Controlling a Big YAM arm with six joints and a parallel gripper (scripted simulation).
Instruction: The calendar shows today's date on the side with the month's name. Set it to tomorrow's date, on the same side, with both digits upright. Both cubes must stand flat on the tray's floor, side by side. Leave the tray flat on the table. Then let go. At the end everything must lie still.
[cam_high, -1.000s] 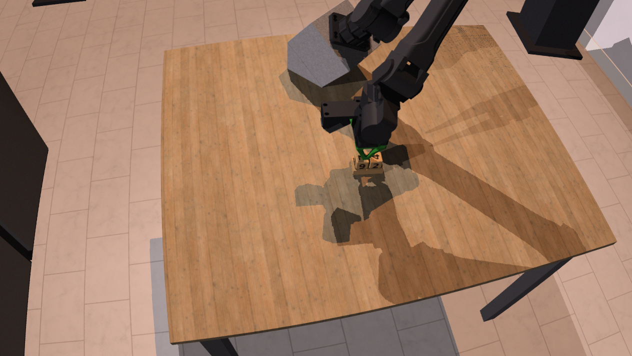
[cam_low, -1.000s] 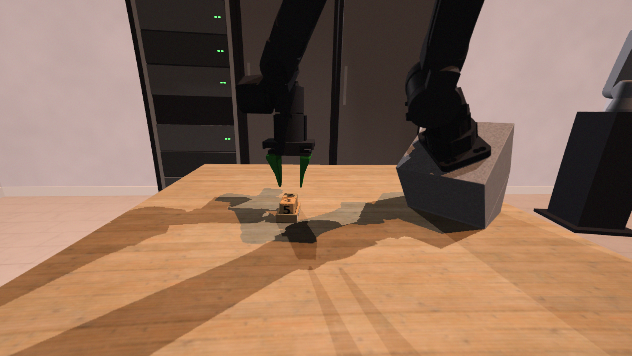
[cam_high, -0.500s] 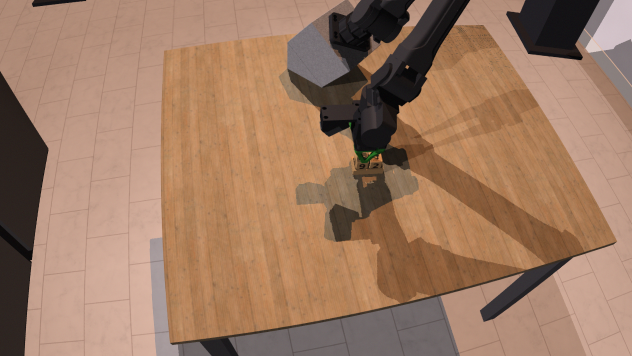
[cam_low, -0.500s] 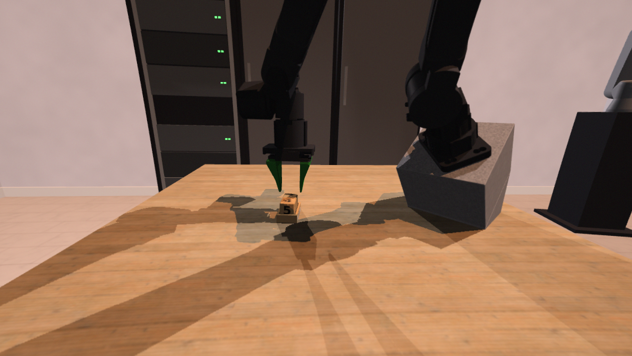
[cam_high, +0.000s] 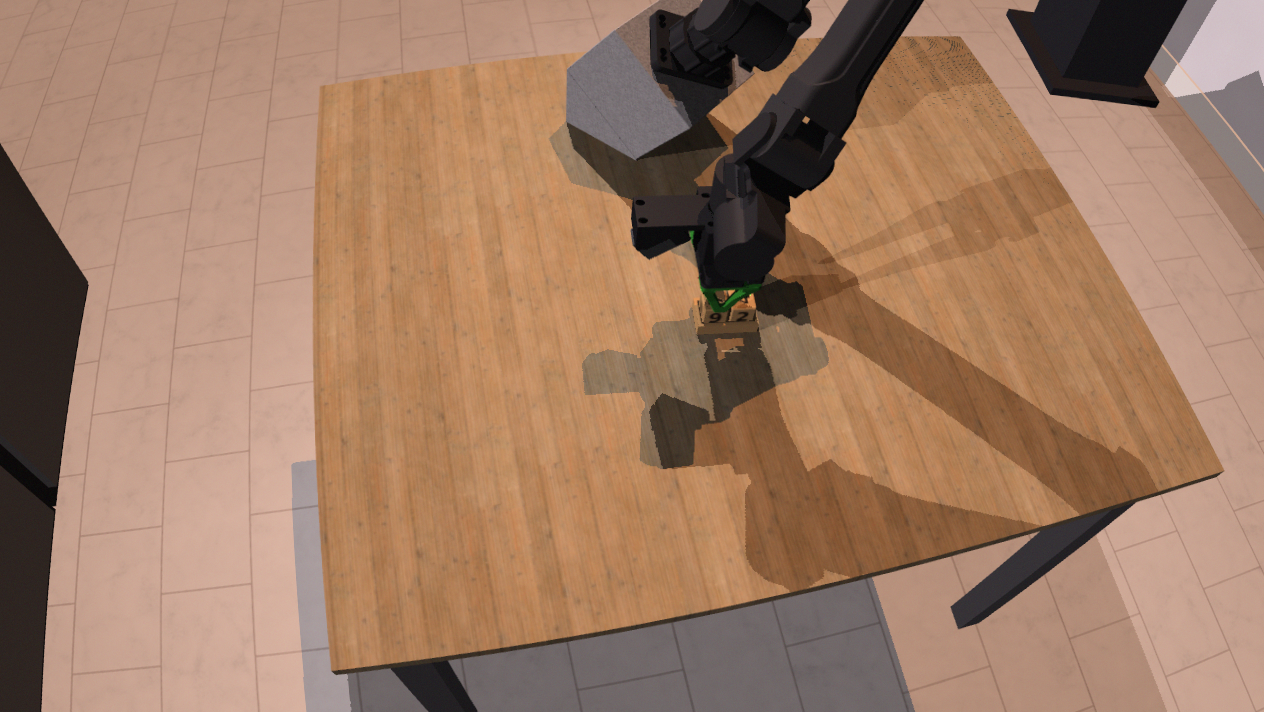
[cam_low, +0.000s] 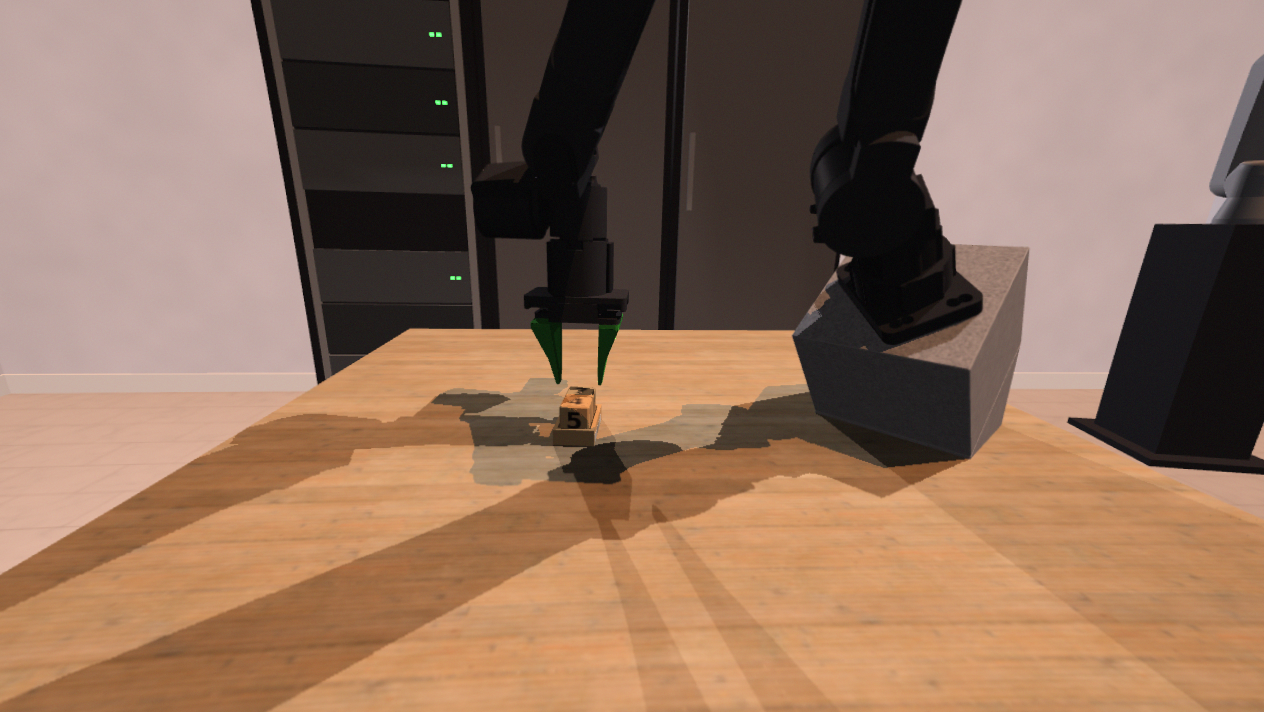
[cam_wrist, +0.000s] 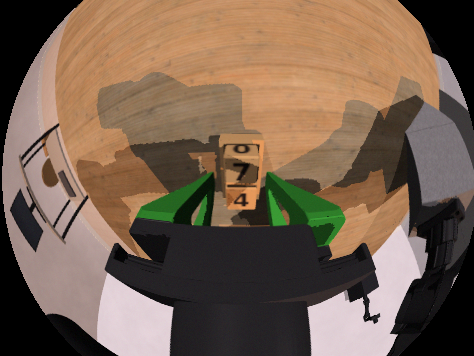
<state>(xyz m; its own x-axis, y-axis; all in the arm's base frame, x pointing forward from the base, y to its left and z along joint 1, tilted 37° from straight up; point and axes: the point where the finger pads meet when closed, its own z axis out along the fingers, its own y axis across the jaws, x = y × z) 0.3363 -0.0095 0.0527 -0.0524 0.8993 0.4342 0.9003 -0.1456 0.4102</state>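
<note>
Right now my hand is 50 mm above the wooden calendar tray and 20 mm to the right of it. From my hand the other things lie so: cube 30 mm to the left, 30 mm below.
</note>
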